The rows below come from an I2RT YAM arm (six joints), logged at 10 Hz.
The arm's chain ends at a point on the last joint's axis. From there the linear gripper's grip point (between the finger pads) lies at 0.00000 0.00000 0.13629 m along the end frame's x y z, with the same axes.
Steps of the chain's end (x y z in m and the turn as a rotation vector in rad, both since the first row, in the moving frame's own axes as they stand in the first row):
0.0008, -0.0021, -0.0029, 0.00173, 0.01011, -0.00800
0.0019, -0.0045, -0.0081, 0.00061, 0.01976, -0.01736
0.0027, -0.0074, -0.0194, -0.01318, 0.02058, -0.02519
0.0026, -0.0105, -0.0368, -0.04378, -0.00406, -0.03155
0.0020, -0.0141, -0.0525, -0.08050, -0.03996, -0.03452
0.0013, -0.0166, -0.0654, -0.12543, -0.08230, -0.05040
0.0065, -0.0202, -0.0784, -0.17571, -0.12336, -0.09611
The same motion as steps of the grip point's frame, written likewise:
0.0022, -0.0023, -0.0029, 0.00173, 0.01011, -0.00800
0.0046, -0.0046, -0.0081, 0.00061, 0.01976, -0.01736
0.0055, -0.0056, -0.0194, -0.01318, 0.02058, -0.02519
0.0021, -0.0045, -0.0369, -0.04378, -0.00406, -0.03155
-0.0032, -0.0031, -0.0530, -0.08050, -0.03996, -0.03452
-0.0094, 0.0007, -0.0669, -0.12543, -0.08230, -0.05040
-0.0090, 0.0043, -0.0815, -0.17571, -0.12336, -0.09611

